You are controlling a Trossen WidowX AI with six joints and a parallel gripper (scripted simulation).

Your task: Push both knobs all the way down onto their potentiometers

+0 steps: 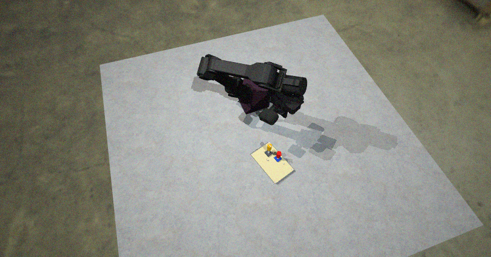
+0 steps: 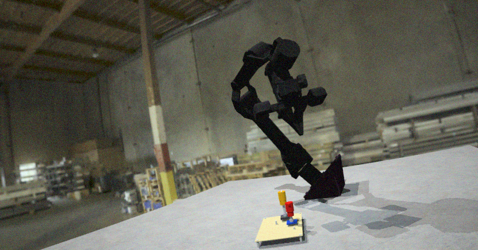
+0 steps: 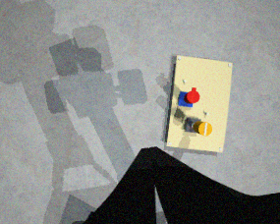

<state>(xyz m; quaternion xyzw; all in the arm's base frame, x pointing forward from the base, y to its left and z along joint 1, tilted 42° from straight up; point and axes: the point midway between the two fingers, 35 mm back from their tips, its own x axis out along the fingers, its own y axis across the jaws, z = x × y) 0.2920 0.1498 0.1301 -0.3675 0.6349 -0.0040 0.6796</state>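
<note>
Now: the yellow knob 140 mm below my gripper tip, 70 mm to the right of it and 30 mm ahead of it. The rest, counted from my gripper tip: red knob (160 mm below, 70 mm ahead, 40 mm to the right).
</note>
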